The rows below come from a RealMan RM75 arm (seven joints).
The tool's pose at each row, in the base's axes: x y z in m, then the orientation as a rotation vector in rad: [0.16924 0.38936 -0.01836 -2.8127 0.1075 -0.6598]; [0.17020 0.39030 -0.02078 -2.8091 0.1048 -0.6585]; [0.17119 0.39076 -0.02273 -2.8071 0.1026 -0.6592]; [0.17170 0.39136 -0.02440 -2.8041 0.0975 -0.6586]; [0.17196 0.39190 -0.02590 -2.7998 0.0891 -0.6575]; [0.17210 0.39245 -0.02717 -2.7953 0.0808 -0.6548]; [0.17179 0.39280 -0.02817 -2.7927 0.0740 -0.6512]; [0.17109 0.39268 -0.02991 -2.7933 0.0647 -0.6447]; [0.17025 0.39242 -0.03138 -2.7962 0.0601 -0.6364]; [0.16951 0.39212 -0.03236 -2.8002 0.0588 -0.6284]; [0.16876 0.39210 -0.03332 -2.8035 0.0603 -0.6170]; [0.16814 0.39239 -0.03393 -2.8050 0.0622 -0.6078]
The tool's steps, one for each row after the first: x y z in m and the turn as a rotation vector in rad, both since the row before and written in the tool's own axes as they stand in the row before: [-0.00030 -0.00030 0.00274 0.0042 -0.0007 -0.0008]; [-0.00001 0.00005 0.00223 0.0022 0.0005 -0.0011]; [-0.00033 -0.00015 0.00181 0.0039 -0.0005 -0.0026]; [-0.00048 -0.00012 0.00154 0.0058 -0.0010 -0.0044]; [-0.00048 -0.00019 0.00129 0.0063 -0.0020 -0.0041]; [-0.00075 -0.00007 0.00081 0.0044 -0.0027 -0.0034]; [-0.00136 0.00058 0.00116 0.0023 -0.0053 -0.0054]; [-0.00135 0.00064 0.00084 -0.0005 -0.0064 -0.0025]; [-0.00105 0.00054 0.00045 -0.0022 -0.0060 -0.0006]; [-0.00107 0.00026 0.00051 -0.0014 -0.0079 0.0019]; [-0.00084 -0.00013 0.00035 -0.0001 -0.0062 0.0022]
